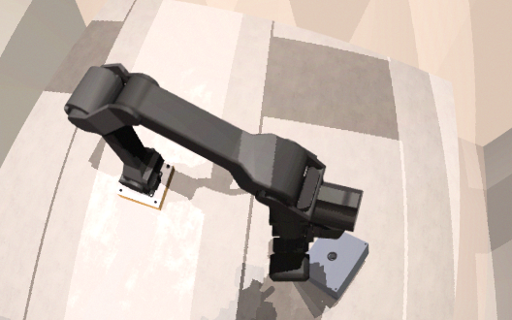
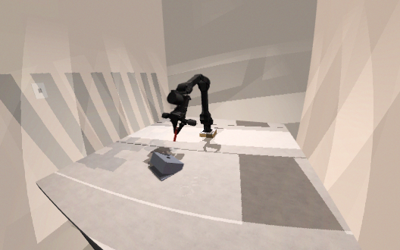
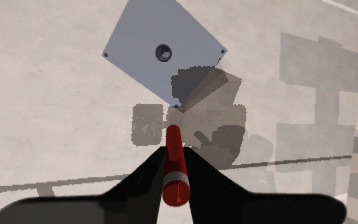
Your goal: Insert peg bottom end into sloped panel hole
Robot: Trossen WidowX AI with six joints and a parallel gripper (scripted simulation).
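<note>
The sloped grey-blue panel lies 120 mm ahead of my gripper tip, 10 mm to the left of it and 110 mm below it. From my gripper tip the other things lie so: round red peg (10 mm behind, 20 mm above).
</note>
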